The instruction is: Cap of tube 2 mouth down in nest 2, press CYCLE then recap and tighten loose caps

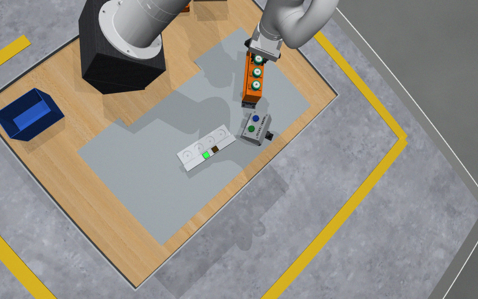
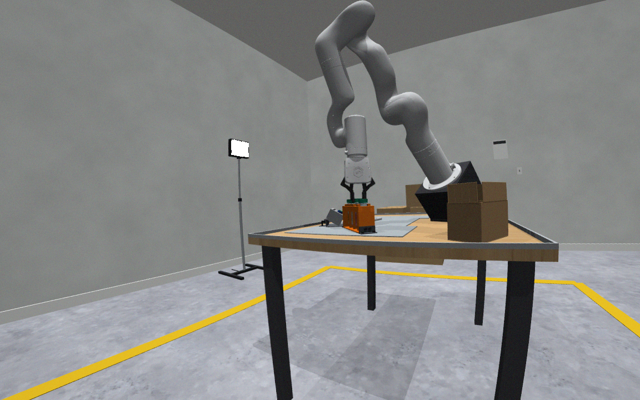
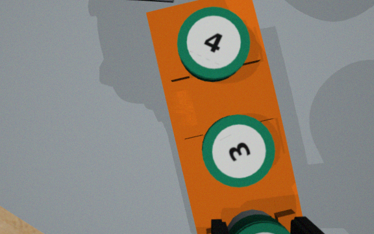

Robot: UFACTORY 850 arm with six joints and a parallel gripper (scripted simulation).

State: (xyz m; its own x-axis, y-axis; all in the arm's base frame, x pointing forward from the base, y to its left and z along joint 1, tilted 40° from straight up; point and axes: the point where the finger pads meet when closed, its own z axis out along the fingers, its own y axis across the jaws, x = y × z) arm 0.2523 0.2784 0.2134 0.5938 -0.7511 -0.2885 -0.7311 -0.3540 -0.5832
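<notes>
Now: the green-rimmed cap 1 cm below my hand. Also, from my hand: blue cycle key 18 cm ahead, 12 cm to the right, 6 cm below; then key housing 21 cm ahead, 13 cm to the right, 8 cm below; then green ready key 21 cm ahead, 16 cm to the right, 6 cm below.
</notes>
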